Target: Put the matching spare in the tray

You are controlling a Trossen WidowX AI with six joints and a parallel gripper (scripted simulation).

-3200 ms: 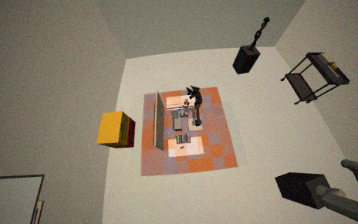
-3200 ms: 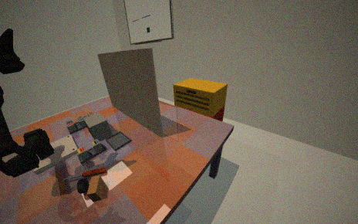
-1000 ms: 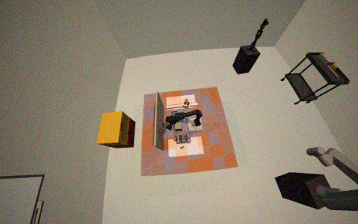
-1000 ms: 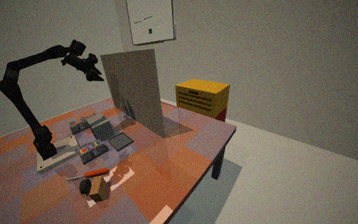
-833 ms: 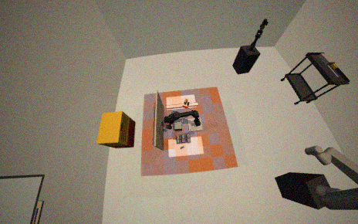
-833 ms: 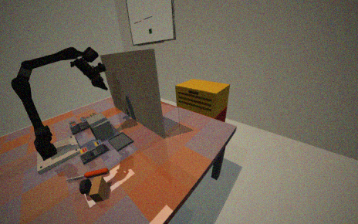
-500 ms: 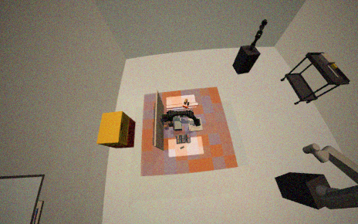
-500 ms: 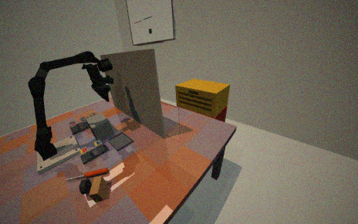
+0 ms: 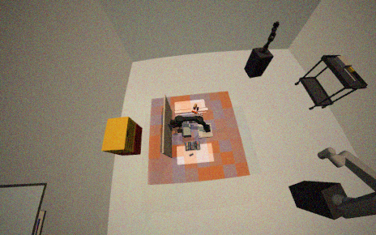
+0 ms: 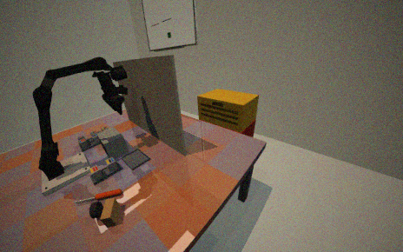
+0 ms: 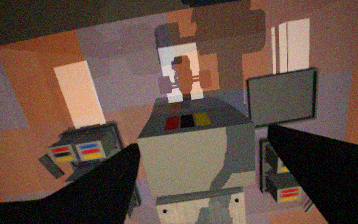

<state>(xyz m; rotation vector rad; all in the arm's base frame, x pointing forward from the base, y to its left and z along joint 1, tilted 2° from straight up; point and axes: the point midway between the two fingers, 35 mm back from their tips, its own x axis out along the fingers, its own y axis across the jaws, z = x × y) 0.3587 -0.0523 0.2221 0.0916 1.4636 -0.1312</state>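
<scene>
The spare lies 190 mm to the left of my gripper tip, 160 mm below it and 40 mm behind it. From my gripper tip the other things lie so: flat dark tray 190 mm below, 170 mm to the right, 60 mm behind; then tall grey panel 150 mm ahead, 30 mm above, 20 mm to the right; then grey mounted unit 150 mm below, 80 mm behind, 20 mm to the left.
</scene>
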